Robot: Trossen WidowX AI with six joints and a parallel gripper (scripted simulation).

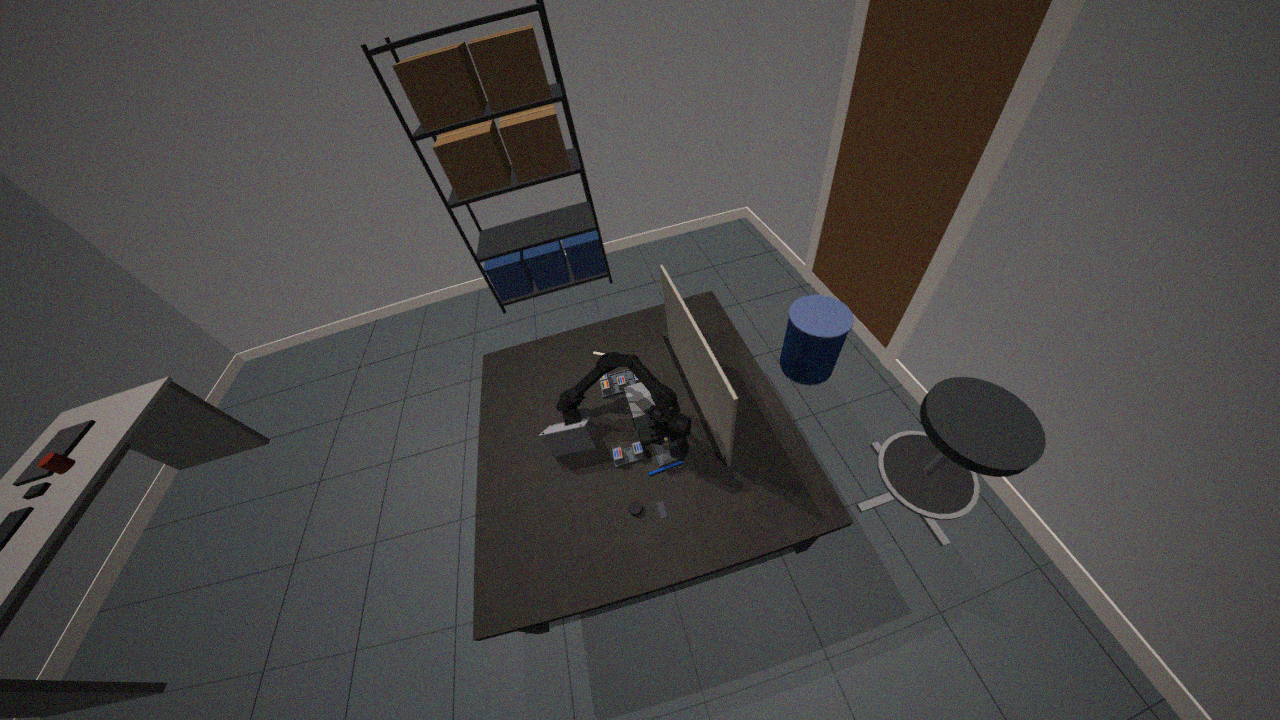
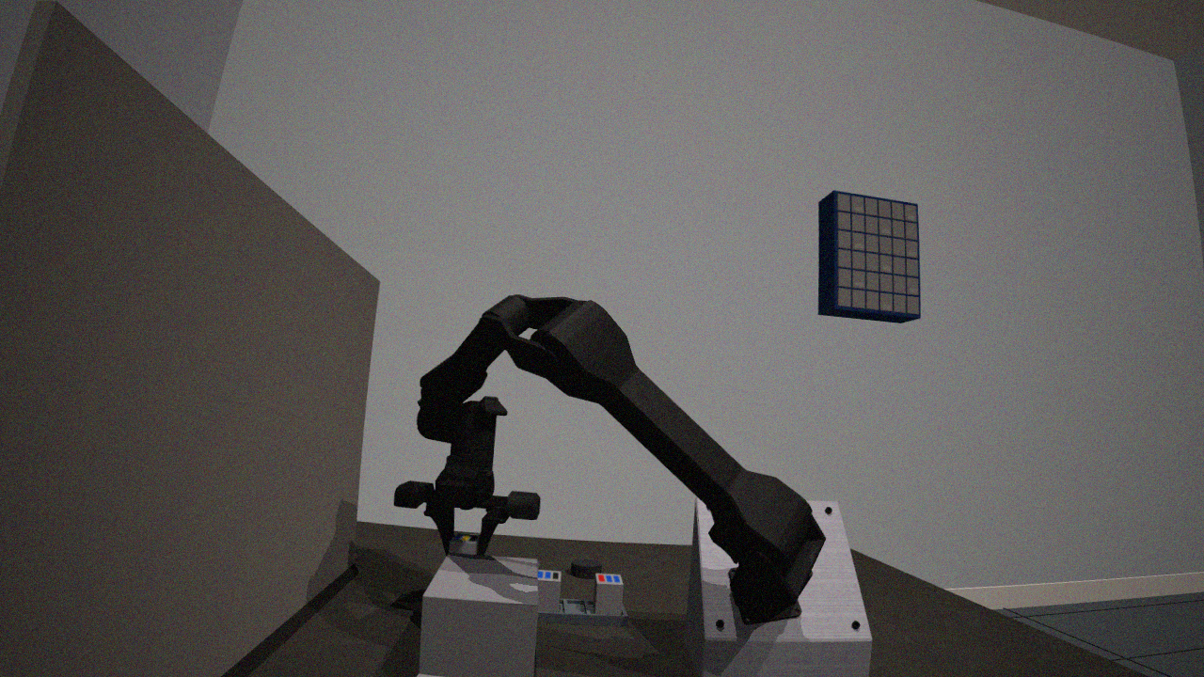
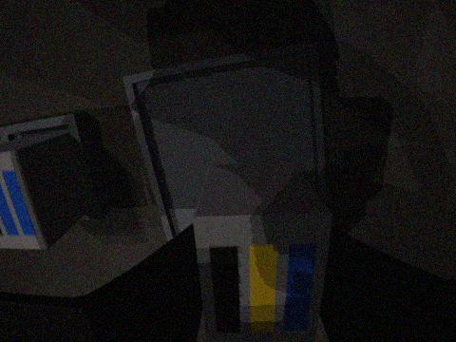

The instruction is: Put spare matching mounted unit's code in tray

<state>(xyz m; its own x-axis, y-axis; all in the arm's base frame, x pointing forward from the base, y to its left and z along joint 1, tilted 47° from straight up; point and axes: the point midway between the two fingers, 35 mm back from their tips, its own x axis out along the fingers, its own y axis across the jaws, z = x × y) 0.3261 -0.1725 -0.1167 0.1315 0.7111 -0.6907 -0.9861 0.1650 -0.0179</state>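
The grey tray lies 10 mm behind my gripper tip and 50 mm below it. Also, from my gripper tip: tall upright panel: 200 mm ahead, 200 mm to the left, 170 mm above; then spare: 190 mm behind, 30 mm to the left, 10 mm below; then grey mounted unit: 40 mm behind, 210 mm to the left.
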